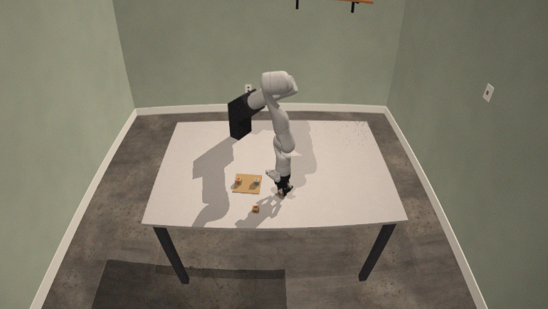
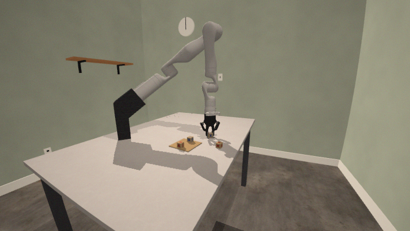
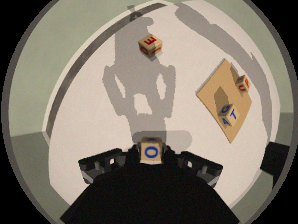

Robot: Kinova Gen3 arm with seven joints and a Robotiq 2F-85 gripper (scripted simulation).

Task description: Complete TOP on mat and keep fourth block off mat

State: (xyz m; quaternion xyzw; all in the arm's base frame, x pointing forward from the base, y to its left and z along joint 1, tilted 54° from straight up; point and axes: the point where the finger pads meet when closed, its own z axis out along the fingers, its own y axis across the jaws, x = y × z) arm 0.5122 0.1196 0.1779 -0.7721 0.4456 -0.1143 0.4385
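The tan mat is 60 mm behind my hand, 190 mm to the right of it and 20 mm below it. Round my hand: red-lettered block 50 mm behind, 240 mm to the right.
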